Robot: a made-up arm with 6 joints. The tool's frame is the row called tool.
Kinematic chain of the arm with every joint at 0, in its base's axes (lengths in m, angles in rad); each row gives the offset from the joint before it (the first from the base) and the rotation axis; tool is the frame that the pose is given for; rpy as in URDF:
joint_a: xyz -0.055 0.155 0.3 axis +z
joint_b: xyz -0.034 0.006 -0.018 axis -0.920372 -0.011 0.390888
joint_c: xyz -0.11 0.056 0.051 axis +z
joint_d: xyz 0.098 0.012 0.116 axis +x
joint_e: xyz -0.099 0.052 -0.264 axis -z
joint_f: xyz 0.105 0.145 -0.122 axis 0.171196 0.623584 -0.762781
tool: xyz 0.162 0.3 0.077 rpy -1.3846 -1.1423 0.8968
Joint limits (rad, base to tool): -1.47..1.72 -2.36..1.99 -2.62..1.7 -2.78..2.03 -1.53..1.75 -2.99..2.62
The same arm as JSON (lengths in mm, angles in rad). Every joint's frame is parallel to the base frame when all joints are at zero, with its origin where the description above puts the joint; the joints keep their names.
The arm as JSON. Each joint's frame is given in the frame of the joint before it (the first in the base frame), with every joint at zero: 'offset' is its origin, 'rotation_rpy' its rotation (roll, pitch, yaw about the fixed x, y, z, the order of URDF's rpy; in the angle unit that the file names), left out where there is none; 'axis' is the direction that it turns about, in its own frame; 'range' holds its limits. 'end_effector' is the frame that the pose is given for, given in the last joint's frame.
{"length_unit": "mm", "angle_unit": "rad", "chain": [{"id": "joint_a", "offset": [-55.0, 155.0, 300.0], "axis": "+z", "range": [-1.47, 1.72]}, {"id": "joint_b", "offset": [-34.0, 6.0, -18.0], "axis": [-0.920372, -0.011, 0.390888], "range": [-2.36, 1.99]}, {"id": "joint_c", "offset": [-110.0, 56.0, 51.0], "axis": "+z", "range": [-2.62, 1.7]}, {"id": "joint_d", "offset": [98.0, 12.0, 116.0], "axis": "+x", "range": [-2.78, 2.03]}, {"id": "joint_e", "offset": [-99.0, 52.0, -264.0], "axis": "-z", "range": [-1.53, 1.75]}, {"id": "joint_f", "offset": [105.0, 145.0, -122.0], "axis": [0.171196, 0.623584, -0.762781], "range": [-2.99, 2.62]}], "end_effector": {"offset": [162.0, 300.0, 77.0], "rotation_rpy": [-1.3846, -1.1423, 0.8968]}}
